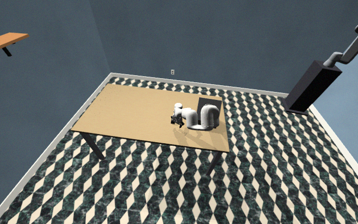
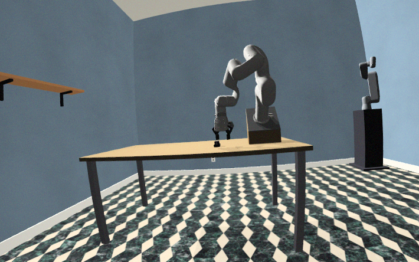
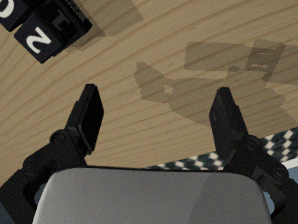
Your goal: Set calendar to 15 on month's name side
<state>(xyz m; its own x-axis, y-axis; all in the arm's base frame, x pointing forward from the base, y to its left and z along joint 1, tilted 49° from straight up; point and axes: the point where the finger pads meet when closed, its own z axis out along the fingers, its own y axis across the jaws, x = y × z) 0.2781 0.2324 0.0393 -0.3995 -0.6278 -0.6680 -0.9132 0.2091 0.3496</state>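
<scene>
My gripper is now 60 mm short of the black cube, 70 mm to the left of it and 40 mm above it. The rest, counted from my hand: black digit cube: 70 mm ahead, 110 mm to the right, 40 mm below.
</scene>
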